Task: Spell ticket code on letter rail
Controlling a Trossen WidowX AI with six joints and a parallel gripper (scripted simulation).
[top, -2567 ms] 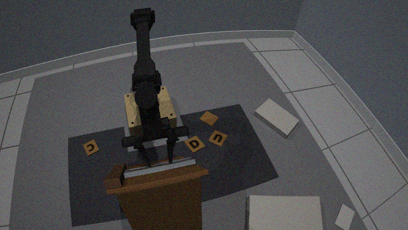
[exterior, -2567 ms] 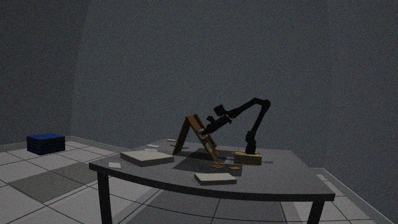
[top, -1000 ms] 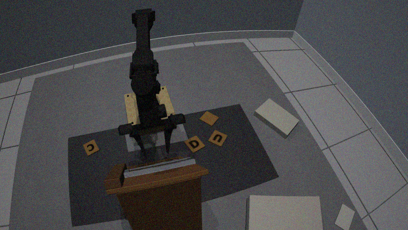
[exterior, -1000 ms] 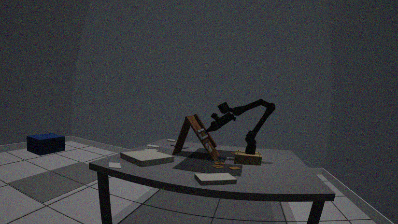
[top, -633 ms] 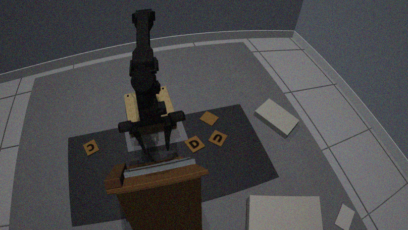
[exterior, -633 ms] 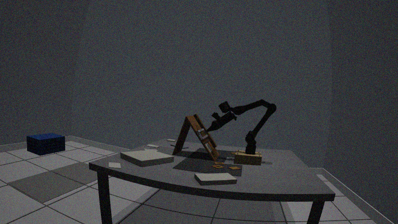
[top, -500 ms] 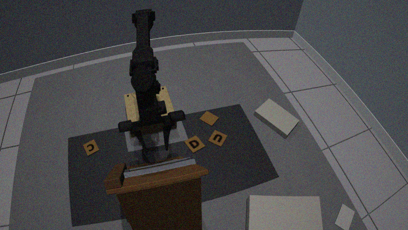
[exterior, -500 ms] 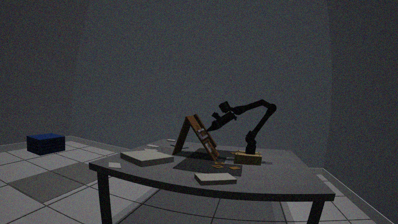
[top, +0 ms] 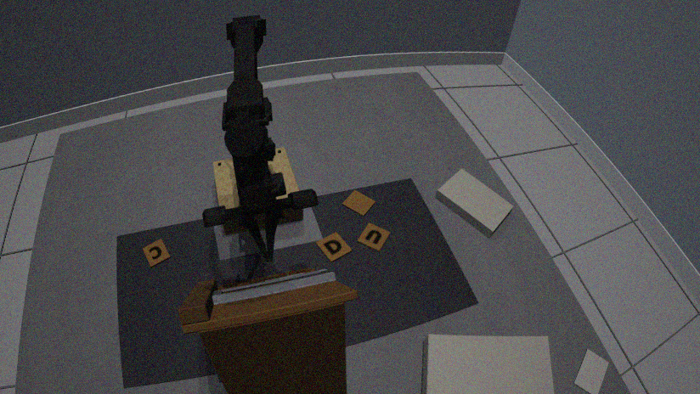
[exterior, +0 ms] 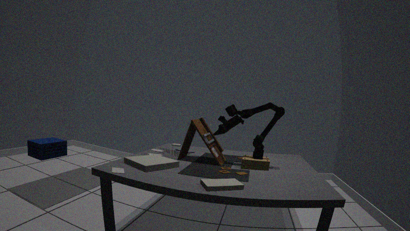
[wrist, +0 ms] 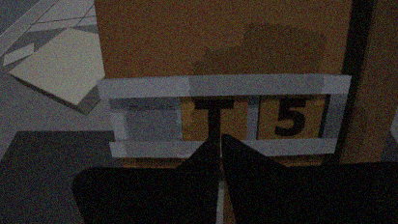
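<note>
The letter tile is 90 mm behind my gripper tip, 270 mm to the left of it and 190 mm below it. Also, from my gripper tip: pale slab: 80 mm behind, 560 mm to the left, 180 mm below; white ticket: 20 mm behind, 30 mm to the left, 110 mm below.
</note>
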